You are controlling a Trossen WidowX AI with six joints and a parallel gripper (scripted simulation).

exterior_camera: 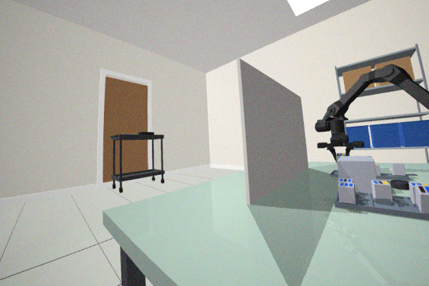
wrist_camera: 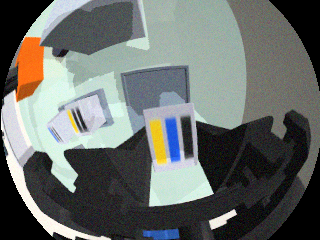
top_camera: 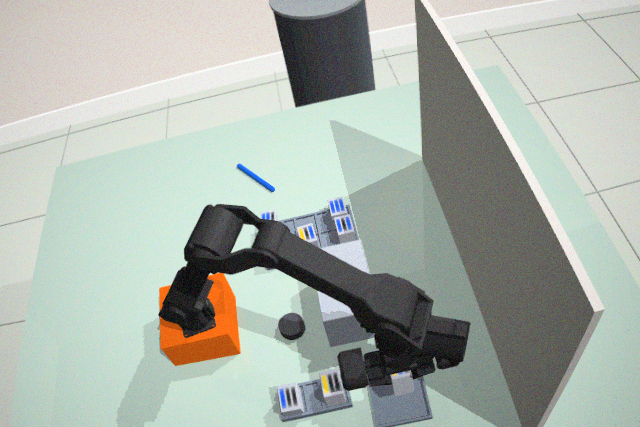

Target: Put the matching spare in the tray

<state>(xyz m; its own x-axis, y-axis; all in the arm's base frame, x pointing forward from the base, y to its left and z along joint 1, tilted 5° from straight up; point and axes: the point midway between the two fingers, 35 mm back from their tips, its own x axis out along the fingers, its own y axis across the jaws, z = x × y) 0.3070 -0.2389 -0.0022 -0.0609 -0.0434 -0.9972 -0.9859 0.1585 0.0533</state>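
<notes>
My gripper tip is 5 cm above the dark grey tray and 1 cm past it. Also, from my gripper tip: holder: 15 cm behind, 5 cm below, 4 cm to the left; tall grey block: 22 cm to the left, 3 cm behind; grey spare: 3 cm above.
</notes>
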